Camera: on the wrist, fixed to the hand. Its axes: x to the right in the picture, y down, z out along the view.
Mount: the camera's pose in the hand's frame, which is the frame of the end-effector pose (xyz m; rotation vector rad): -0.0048 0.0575 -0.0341 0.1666 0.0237 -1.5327
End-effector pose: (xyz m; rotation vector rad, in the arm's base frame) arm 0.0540 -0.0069 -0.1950 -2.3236 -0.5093 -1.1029
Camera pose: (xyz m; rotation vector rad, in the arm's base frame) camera 0.0612 -0.0735 -0.1970 1.4192 2.3287 1.4314
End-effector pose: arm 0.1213 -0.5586 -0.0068 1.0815 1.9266 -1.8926
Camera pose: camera 0.1723 -0.5345 -0.0430 0.4432 -1.7212 1.4914
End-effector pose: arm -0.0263 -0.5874 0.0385 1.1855 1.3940 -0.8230
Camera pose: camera 0.0186 -0.5411 0.0569 -0.0126 2.1994 -1.9461
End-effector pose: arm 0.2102 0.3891 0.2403 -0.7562 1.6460 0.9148
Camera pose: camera 0.1465 0.3890 0.2612 -1.5125 0.6999 -0.3311
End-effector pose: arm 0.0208 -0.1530 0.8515 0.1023 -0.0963 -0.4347
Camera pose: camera 0.0442 -0.0964 0.8243 0.3440 -0.0116 -1.9562
